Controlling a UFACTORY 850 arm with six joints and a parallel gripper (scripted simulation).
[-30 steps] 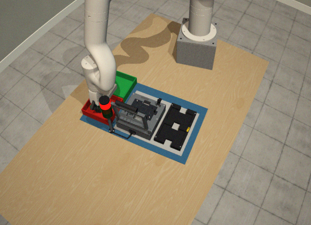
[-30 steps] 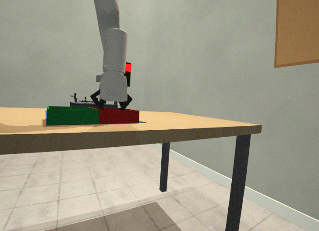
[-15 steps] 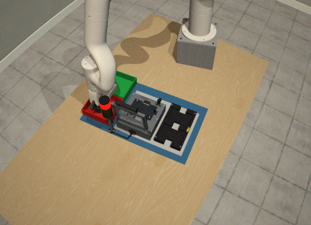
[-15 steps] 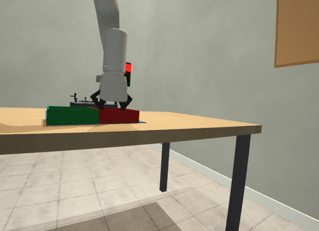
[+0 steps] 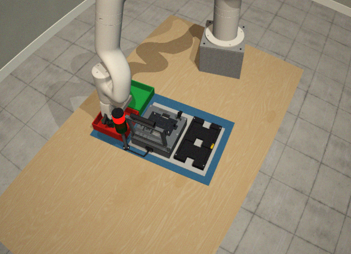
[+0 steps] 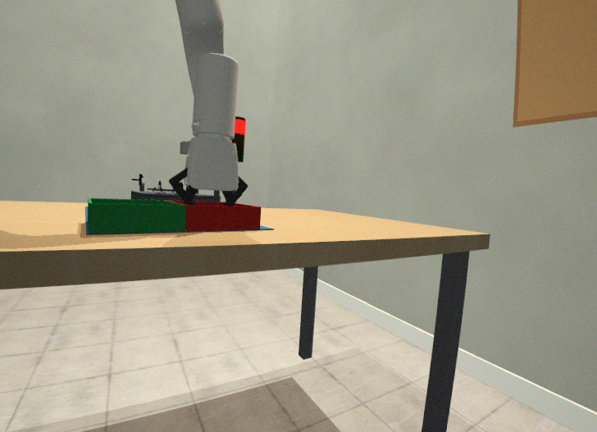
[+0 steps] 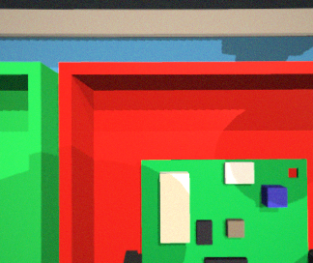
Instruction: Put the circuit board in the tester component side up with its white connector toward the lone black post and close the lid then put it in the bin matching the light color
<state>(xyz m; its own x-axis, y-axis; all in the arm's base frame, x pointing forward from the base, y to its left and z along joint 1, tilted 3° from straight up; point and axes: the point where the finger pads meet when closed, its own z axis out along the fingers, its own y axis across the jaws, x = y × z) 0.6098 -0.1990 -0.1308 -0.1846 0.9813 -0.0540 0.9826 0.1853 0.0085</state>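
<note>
My hand is 1 cm above the green circuit board. From my hand the other things lie so: clear lid (22 cm to the left, 16 cm above, 4 cm ahead); then green bin (14 cm behind, 1 cm to the right, 1 cm below); then red bin (1 cm to the left, 1 cm below, 1 cm ahead).
</note>
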